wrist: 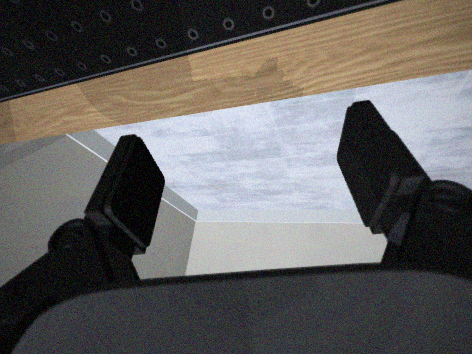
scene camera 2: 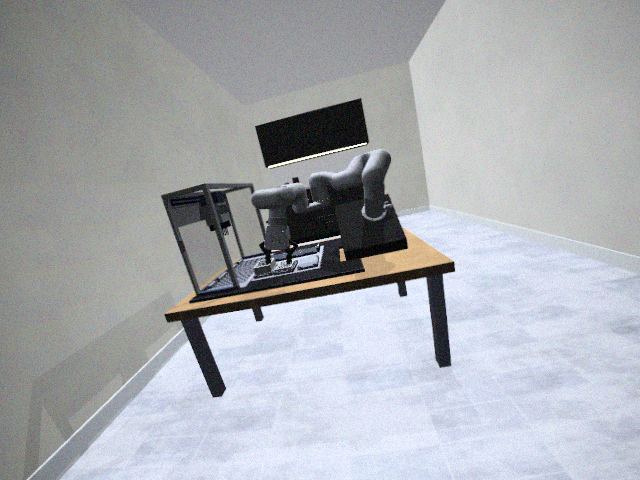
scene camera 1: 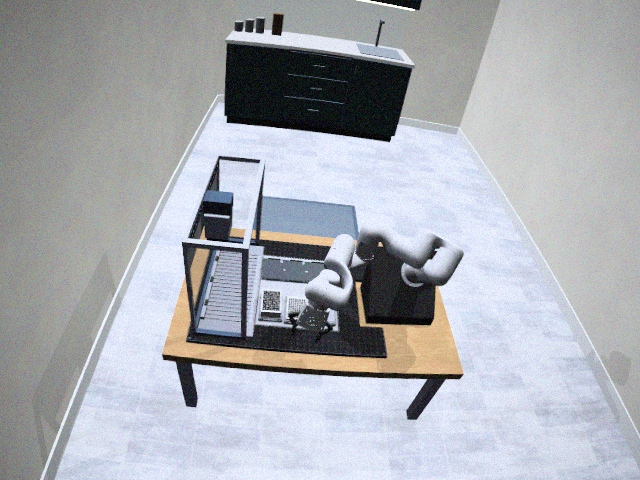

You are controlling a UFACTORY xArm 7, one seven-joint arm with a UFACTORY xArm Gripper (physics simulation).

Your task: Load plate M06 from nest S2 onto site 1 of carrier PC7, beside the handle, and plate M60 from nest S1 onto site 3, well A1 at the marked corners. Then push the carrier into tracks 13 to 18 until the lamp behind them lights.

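Frame: origin at the arm's base, x right, y ahead, z up, level; millimetres.
Seen in the pictures: gripper, fingertip midpoint: (wrist: 243,145) (scene camera 2: 278,264) (scene camera 1: 304,336); arm's base, link origin: (scene camera 2: 373,212) (scene camera 1: 414,272).
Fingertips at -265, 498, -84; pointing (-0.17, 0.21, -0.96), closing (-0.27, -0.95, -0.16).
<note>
Pixels of each thing's middle, then the offset from my fingertips to it, as dx, dy, dz. "spot": a spot on its surface instead. Level surfaces: height alone.
- white plate with dotted wells, body centre: (scene camera 1: 296,309) (scene camera 2: 285,265) +195, +5, -70
- plate with dark wells, body centre: (scene camera 1: 271,303) (scene camera 2: 265,266) +212, +112, -56
- dark grey panel, body centre: (scene camera 1: 296,270) (scene camera 2: 293,253) +432, -16, -74
- dark instrument head, surface spot: (scene camera 1: 218,206) spot: +320, +328, +352
- black perforated mat, surface height: dz -89
- wooden table, surface height: dz -102
My gripper (scene camera 1: 306,333) (scene camera 2: 279,260) (wrist: 243,145) is open, its two black fingers wide apart with nothing between them. It hangs low at the front part of the white nest base (scene camera 1: 263,323), around or just above a white plate with dotted wells (scene camera 1: 295,303) (scene camera 2: 285,266); the exact height is unclear. A plate with dark wells (scene camera 1: 271,301) (scene camera 2: 263,268) sits to its left, nearer the tracks. A dark grey panel (scene camera 1: 292,270), possibly the carrier, lies behind the plates. The ribbed tracks (scene camera 1: 227,291) lie inside the frame at the left. Labels are too small to read. No plate shows in the wrist view.
An open grey frame (scene camera 1: 244,299) (scene camera 2: 223,258) stands over the tracks, with a dark instrument head (scene camera 1: 218,206) (scene camera 2: 218,211) in it. The black perforated mat (scene camera 1: 361,346) (wrist: 150,25) lies under everything. The black robot base block (scene camera 1: 398,304) (scene camera 2: 372,240) stands at the right on the wooden table (scene camera 1: 423,356).
</note>
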